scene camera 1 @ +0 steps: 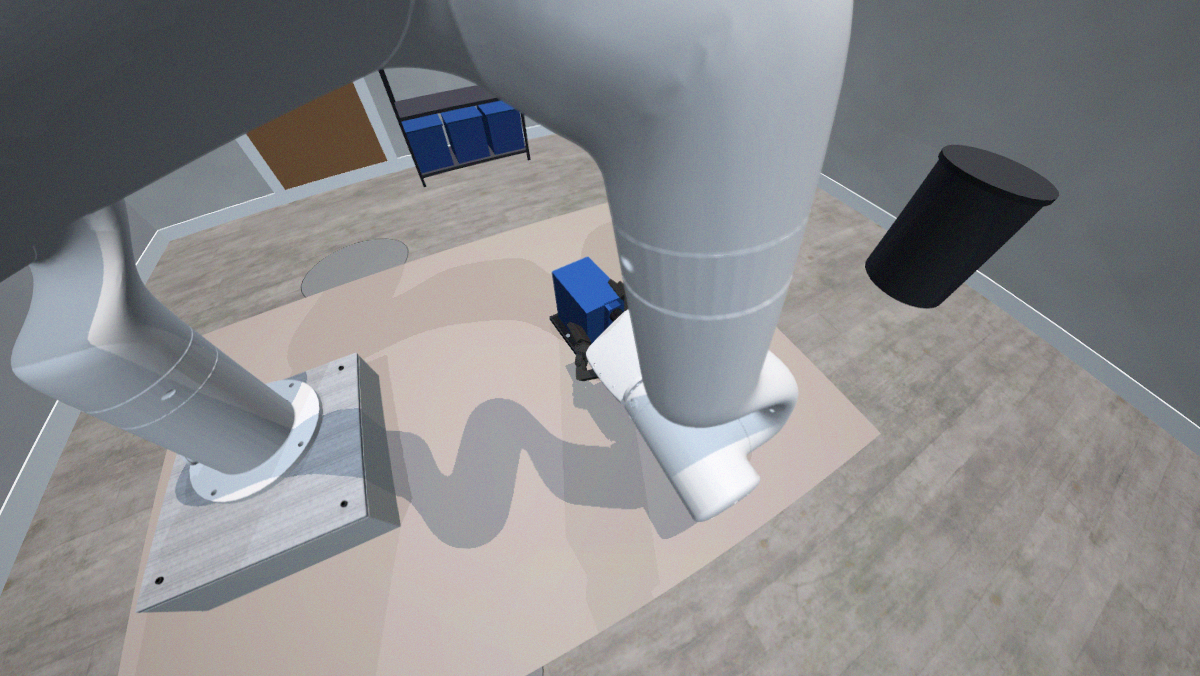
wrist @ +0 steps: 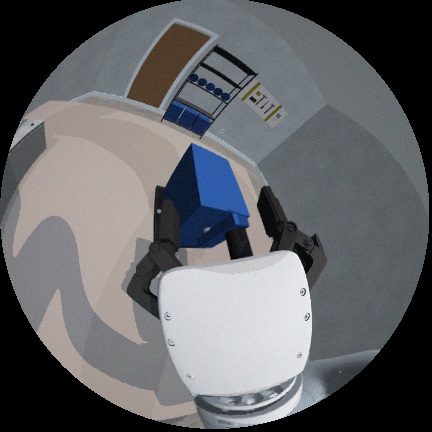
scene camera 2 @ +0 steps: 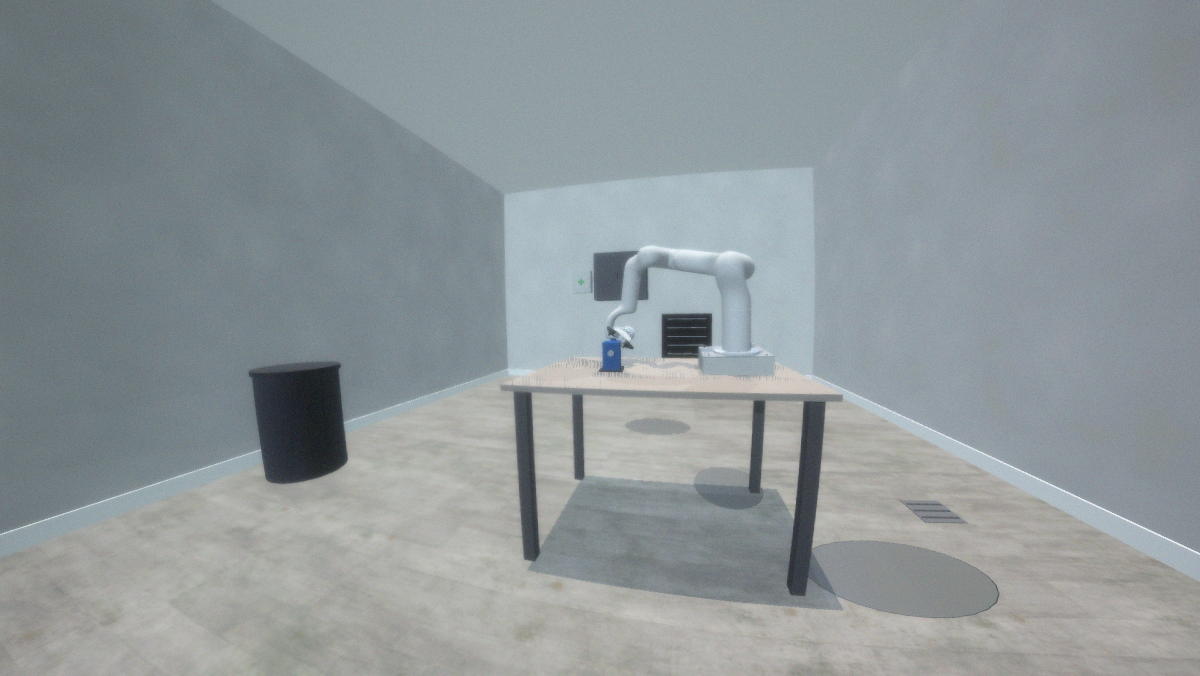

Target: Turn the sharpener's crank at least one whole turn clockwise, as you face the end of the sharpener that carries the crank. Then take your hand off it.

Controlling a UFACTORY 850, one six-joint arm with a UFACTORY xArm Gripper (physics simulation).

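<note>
Pencil sharpener at (scene camera 1: 581, 288) and, in the wrist view, the sharpener at (wrist: 202, 187). The gripper (scene camera 1: 593, 304) is visible too, with the wrist view giving the gripper at (wrist: 217, 200).
</note>
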